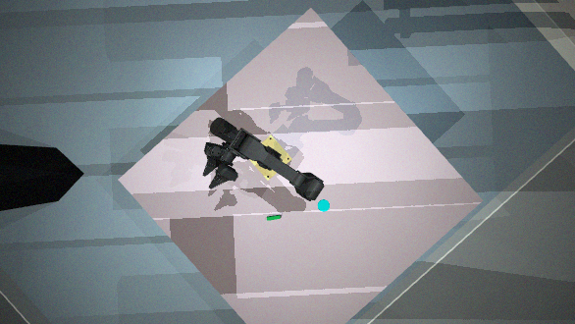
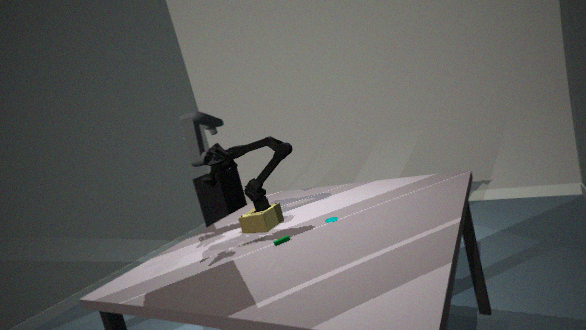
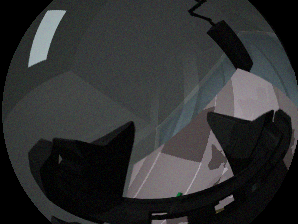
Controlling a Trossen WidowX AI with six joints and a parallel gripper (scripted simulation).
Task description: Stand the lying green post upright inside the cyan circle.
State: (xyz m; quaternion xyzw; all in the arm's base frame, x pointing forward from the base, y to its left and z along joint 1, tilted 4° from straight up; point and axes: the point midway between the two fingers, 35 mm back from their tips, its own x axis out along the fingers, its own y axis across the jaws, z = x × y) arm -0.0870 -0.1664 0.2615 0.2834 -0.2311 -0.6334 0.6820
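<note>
Right now the green post is 300 mm ahead of my gripper tip, 10 mm to the right of it and 330 mm below it. The rest, counted from my gripper tip: cyan circle (440 mm ahead, 210 mm to the left, 340 mm below).
</note>
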